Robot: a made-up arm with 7 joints.
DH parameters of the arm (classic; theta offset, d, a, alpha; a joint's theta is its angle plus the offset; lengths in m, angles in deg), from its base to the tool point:
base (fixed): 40.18 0 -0.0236 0
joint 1: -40.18 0.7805 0.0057 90
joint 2: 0 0.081 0.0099 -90
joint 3: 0 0.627 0.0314 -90
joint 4: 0 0.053 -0.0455 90
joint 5: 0 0.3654 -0.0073 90
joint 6: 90 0.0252 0.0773 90
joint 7: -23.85 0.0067 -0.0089 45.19
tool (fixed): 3.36 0.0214 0 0
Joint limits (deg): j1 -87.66..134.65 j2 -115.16..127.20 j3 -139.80..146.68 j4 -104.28..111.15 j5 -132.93..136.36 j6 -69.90..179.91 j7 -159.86..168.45
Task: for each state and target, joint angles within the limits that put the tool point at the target. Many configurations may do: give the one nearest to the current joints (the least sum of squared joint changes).
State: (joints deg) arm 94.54 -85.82 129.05 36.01 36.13 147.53 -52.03
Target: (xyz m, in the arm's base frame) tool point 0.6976 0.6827 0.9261
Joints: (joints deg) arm 47.51 -82.25 130.88 15.61 21.85 112.79 -49.57
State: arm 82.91 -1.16 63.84 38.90 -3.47 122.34 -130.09
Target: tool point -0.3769 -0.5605 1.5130
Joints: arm 62.90 43.84 71.49 40.45 -8.95 117.54 -130.11
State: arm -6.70 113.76 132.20 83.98 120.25 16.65 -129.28
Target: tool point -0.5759 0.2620 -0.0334
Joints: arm -23.05 127.20 142.02 37.04 125.86 9.36 -136.31
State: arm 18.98 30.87 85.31 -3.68 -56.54 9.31 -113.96
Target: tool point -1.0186 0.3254 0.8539
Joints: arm -16.34 85.13 90.73 22.31 -55.86 7.43 -111.47
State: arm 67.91 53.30 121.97 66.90 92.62 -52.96 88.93
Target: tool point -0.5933 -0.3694 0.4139
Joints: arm 48.64 91.74 125.62 89.65 88.79 -51.37 89.93
